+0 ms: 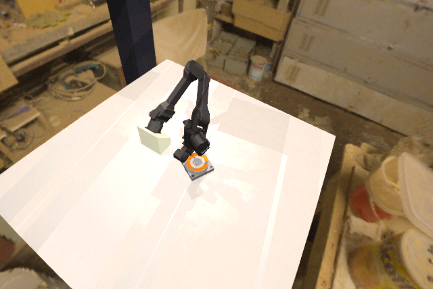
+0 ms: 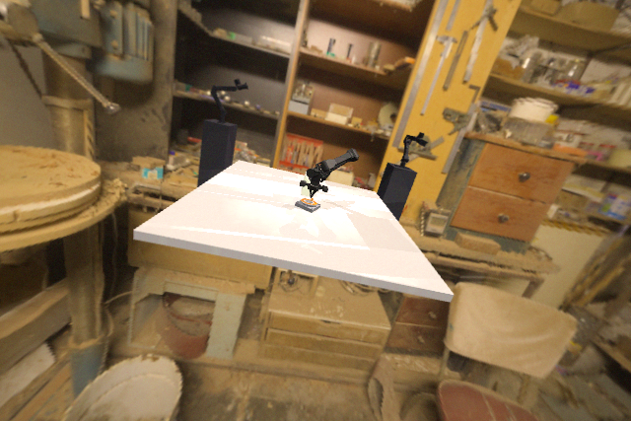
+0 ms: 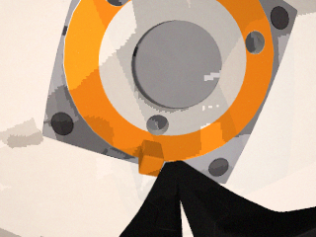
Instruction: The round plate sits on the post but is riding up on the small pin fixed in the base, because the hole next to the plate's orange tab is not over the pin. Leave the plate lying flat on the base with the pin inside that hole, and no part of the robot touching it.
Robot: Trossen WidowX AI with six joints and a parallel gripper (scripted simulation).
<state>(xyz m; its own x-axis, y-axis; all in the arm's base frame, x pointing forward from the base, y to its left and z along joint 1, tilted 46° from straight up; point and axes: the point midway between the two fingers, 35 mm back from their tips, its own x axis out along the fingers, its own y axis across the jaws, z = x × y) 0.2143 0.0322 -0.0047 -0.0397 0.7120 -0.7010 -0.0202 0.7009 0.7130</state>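
Now: the square grey base 50 mm ahead of my gripper tip, 20 mm below it and 10 mm to the right of it.
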